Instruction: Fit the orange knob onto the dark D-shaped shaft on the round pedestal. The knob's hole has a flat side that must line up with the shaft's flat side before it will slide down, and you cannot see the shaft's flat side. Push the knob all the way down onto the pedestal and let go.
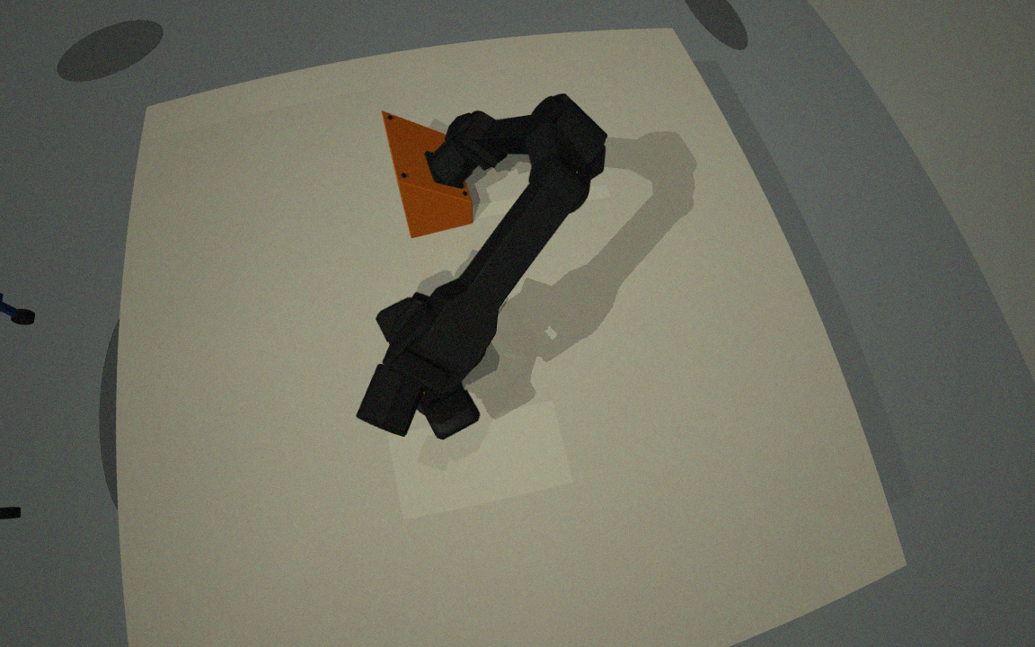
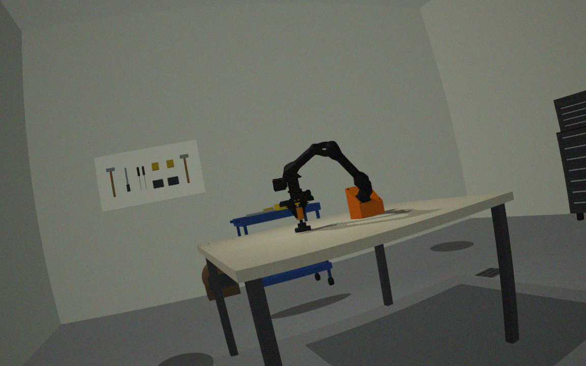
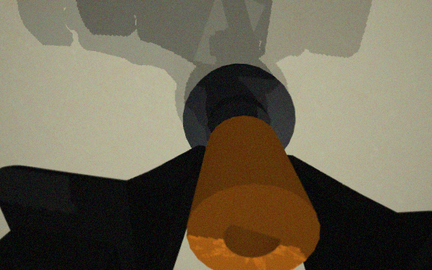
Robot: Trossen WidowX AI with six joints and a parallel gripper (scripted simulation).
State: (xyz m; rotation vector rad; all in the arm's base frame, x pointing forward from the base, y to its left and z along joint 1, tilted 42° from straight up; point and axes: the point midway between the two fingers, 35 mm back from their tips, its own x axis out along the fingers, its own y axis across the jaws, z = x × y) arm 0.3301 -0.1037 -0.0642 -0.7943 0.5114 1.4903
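My gripper tip is now 20 mm below the orange knob. The rest, counted from my gripper tip: dark round pedestal (40 mm below).
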